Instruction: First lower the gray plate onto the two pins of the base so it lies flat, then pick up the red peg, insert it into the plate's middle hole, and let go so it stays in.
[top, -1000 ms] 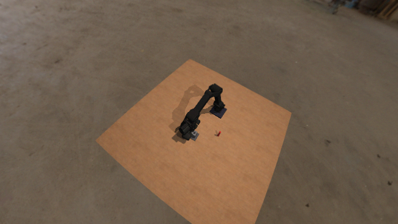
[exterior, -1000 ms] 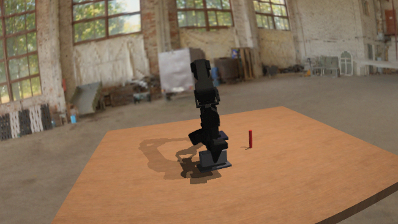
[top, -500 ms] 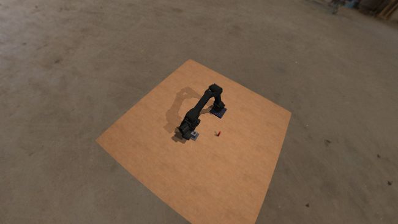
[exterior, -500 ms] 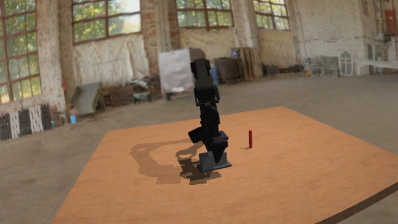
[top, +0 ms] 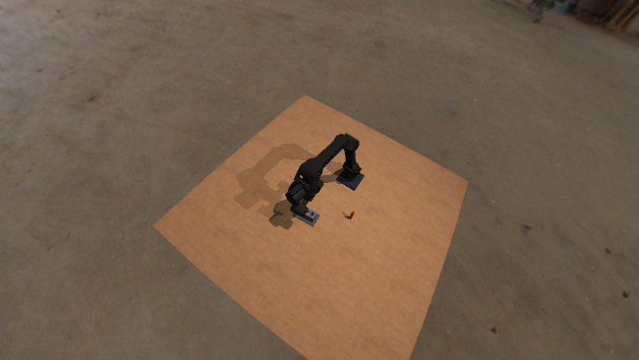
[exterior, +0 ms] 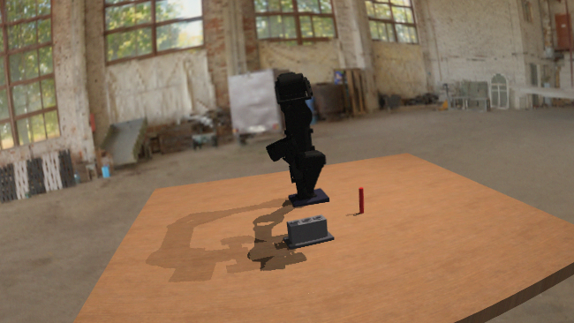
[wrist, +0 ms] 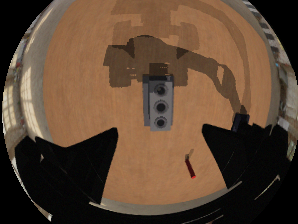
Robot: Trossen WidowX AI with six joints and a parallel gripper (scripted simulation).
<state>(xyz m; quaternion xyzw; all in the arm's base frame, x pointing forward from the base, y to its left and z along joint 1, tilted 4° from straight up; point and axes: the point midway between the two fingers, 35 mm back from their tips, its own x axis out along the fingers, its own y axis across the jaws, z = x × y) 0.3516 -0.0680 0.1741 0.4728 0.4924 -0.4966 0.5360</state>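
Right now my gripper tip is 20 cm to the right of the red peg, 12 cm past it and 10 cm above it. Round my gripper tip: gray plate (10 cm below, 1 cm behind); then dark base (14 cm below, 1 cm behind).
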